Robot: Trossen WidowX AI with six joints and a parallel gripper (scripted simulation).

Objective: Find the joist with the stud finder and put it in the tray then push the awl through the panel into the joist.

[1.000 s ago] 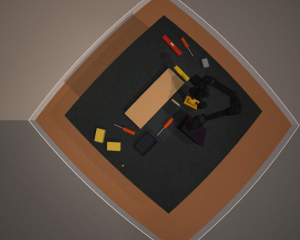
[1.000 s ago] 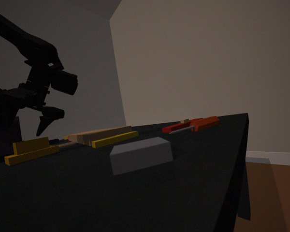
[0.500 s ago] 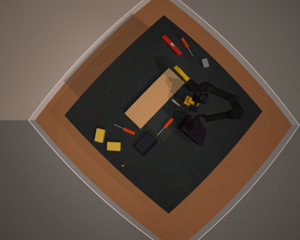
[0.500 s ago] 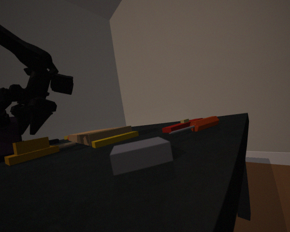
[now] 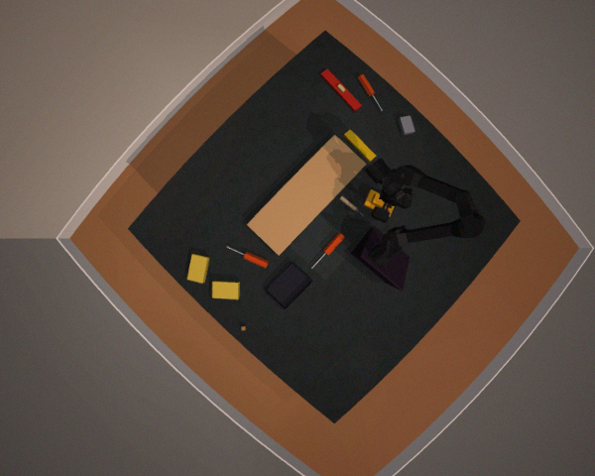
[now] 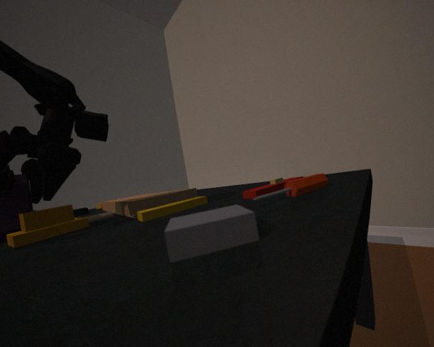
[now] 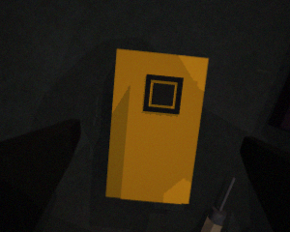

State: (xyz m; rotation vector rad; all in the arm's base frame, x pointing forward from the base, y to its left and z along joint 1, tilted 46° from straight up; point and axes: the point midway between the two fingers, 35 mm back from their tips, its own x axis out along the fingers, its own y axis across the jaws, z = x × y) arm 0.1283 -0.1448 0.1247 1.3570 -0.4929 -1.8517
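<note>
Right now the yellow stud finder is 10 mm behind my gripper tip and 30 mm below it. Round my gripper tip: awl (70 mm ahead, 100 mm to the left, 70 mm below); stud finder light (20 mm behind, 10 mm to the right, 10 mm below); yellow bar (240 mm ahead, 110 mm to the right, 60 mm below).
</note>
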